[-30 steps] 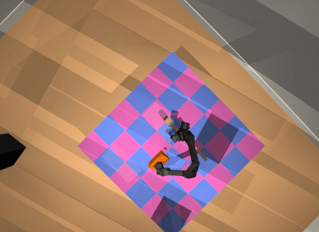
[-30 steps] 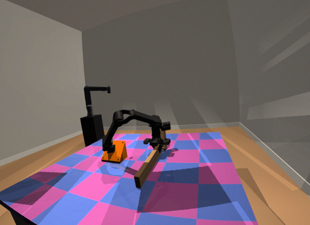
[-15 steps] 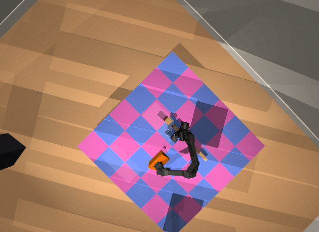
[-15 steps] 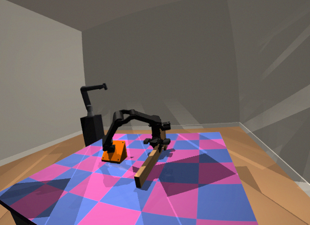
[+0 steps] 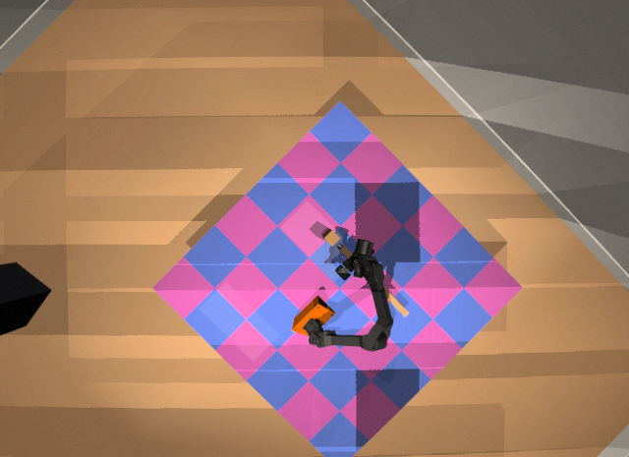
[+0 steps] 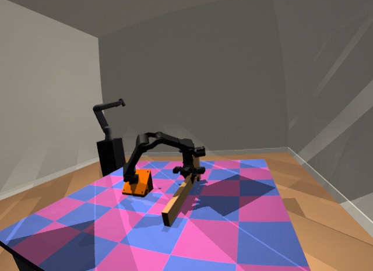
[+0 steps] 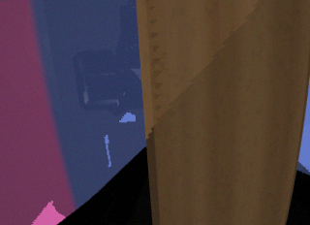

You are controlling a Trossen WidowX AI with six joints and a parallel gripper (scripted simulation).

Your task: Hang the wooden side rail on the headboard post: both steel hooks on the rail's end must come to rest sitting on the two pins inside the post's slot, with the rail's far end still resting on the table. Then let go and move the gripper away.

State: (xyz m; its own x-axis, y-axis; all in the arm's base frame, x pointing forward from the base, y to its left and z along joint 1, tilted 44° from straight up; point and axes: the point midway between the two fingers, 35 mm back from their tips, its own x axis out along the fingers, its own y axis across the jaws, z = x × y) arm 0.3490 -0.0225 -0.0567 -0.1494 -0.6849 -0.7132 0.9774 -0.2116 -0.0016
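Right now my gripper tip is 20 mm short of the headboard post, 140 mm to the right of it and 40 mm below it.
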